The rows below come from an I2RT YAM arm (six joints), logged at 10 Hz.
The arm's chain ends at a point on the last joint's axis. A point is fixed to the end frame.
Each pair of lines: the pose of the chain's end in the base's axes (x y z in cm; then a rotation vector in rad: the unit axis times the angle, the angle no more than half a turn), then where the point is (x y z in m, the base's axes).
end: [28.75, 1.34, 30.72, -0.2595, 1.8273, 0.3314]
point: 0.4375 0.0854 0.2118
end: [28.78, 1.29, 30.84, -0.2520, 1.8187, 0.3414]
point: 0.4383 0.0861 0.2148
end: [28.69, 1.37, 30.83, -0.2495, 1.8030, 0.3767]
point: 0.4369 0.0920 0.2181
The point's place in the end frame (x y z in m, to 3 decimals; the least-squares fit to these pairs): 0.050 0.007 0.185
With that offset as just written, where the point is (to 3 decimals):
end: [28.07, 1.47, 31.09, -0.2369, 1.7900, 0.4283]
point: 0.429 0.100 0.224
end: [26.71, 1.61, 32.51, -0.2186, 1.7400, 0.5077]
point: 0.415 0.111 0.250
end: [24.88, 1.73, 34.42, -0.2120, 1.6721, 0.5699]
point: 0.398 0.121 0.282
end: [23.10, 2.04, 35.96, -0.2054, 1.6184, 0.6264]
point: 0.379 0.131 0.309
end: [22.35, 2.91, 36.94, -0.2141, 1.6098, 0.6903]
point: 0.366 0.148 0.322
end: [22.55, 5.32, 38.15, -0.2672, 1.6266, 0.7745]
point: 0.356 0.185 0.333
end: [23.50, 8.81, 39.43, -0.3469, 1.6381, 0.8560]
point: 0.351 0.232 0.343
